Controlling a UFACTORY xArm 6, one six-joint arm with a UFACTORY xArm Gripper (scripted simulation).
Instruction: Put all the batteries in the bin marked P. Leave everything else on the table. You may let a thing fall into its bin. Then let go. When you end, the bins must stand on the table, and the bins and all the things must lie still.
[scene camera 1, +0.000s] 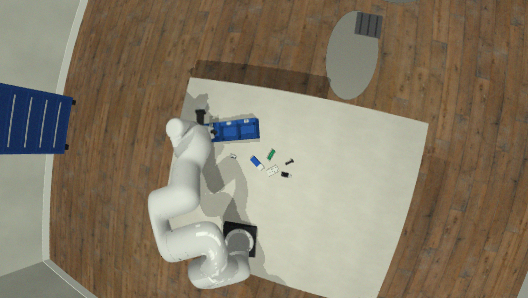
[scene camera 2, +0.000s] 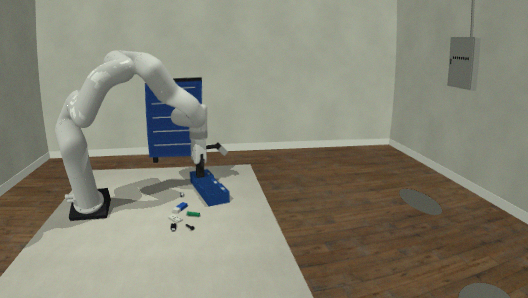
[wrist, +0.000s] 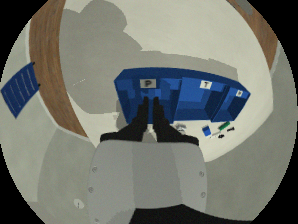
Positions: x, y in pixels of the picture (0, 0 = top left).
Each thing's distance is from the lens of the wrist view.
my gripper (wrist: 150, 103): 0.14 m
blue bin (wrist: 197, 101): 0.19 m
